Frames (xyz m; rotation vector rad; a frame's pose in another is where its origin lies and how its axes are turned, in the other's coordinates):
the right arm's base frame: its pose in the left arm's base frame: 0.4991 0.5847 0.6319 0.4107 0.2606 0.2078
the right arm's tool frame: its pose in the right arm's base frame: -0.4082 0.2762 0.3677 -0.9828 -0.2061 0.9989
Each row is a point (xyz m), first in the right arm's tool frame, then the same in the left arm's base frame.
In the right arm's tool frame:
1: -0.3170 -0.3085 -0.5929
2: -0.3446 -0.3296 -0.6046
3: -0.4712 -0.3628 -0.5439
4: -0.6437 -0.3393 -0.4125
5: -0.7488 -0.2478 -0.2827
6: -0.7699 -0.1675 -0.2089
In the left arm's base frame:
1: 0.5933 0.0993 0.7973
2: 0.6067 0.0652 0.7980
3: 0.5642 -0.0520 0.8708
4: 0.4275 -0.1830 0.9791
5: 0.2581 -0.2317 1.0511
6: 0.1514 -0.2150 1.0773

